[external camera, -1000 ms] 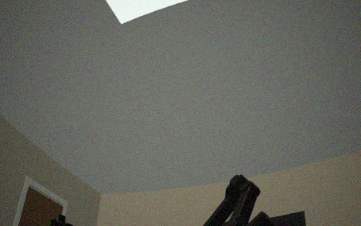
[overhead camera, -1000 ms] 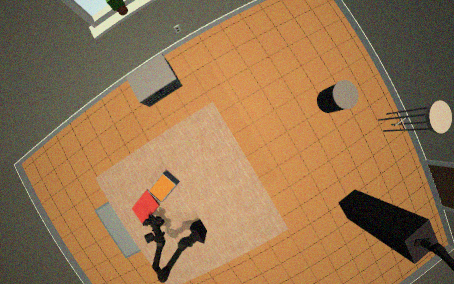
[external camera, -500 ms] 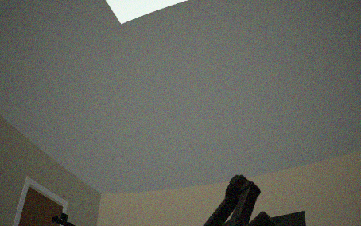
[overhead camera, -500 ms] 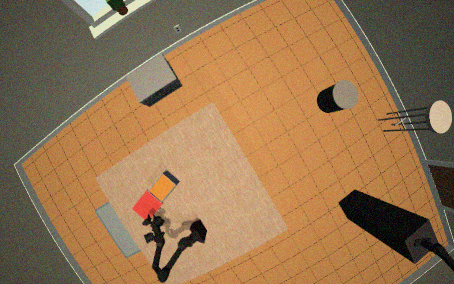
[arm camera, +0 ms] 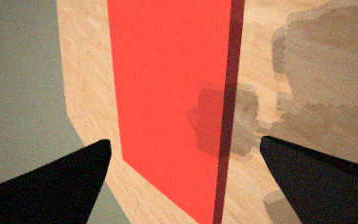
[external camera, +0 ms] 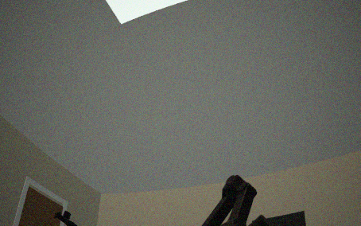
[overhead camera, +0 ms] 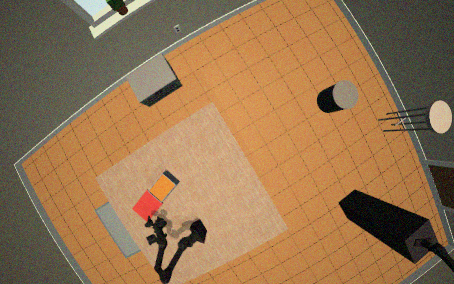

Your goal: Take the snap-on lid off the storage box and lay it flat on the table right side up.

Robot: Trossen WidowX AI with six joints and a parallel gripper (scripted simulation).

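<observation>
The red lid is 9 cm ahead of my gripper tip, 2 cm to the left of it and 5 cm below it. From my gripper tip the other things lie so: blue box 16 cm ahead, 24 cm to the right, 1 cm below.
</observation>
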